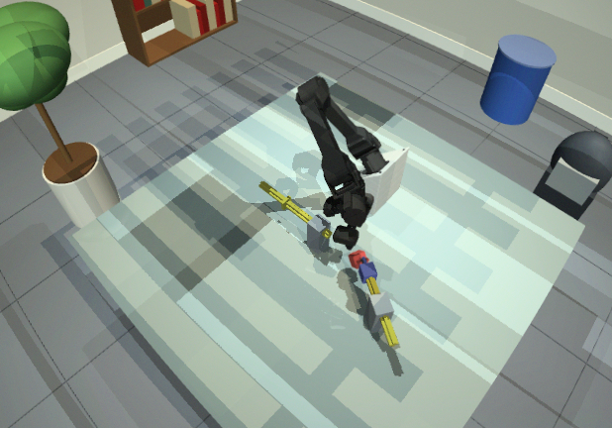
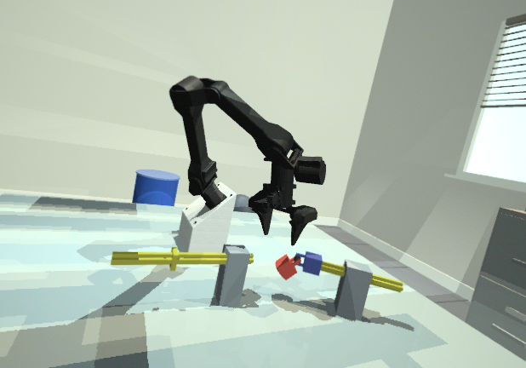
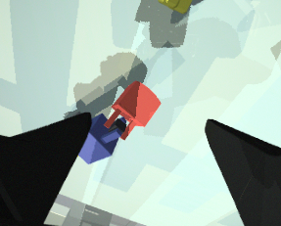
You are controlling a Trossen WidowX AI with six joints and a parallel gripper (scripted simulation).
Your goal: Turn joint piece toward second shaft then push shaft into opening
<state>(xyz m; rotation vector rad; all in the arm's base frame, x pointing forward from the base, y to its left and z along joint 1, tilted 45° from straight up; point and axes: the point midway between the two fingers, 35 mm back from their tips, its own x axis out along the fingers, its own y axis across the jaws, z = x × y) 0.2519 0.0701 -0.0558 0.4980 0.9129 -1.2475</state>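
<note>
The red joint piece lies 6 cm below my gripper tip, 3 cm to the left of it and 1 cm ahead of it.
</note>
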